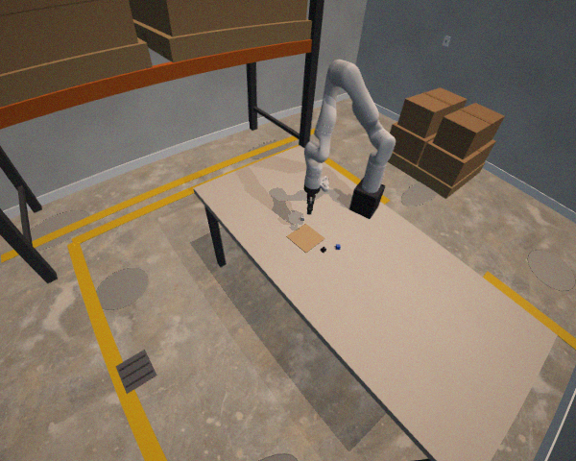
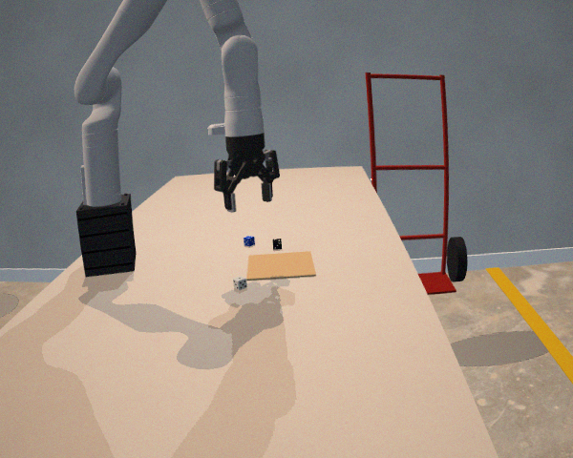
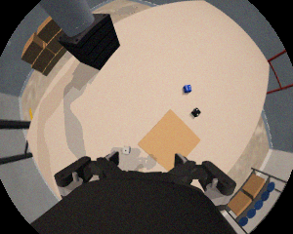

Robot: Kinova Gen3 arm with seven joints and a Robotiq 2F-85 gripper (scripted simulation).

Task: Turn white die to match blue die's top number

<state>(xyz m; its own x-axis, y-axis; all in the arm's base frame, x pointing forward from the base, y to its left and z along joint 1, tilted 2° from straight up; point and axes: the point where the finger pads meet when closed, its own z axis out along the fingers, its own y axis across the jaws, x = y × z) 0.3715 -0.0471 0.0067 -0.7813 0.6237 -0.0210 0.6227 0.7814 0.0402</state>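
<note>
Right now my hand is 140 mm above the white die, 60 mm to the left of it and 20 mm past it. Round my hand: tan mat (150 mm below, 50 mm to the left, 40 mm ahead); blue die (190 mm to the left, 140 mm below, 50 mm behind); black die (170 mm to the left, 140 mm below, 20 mm ahead).
</note>
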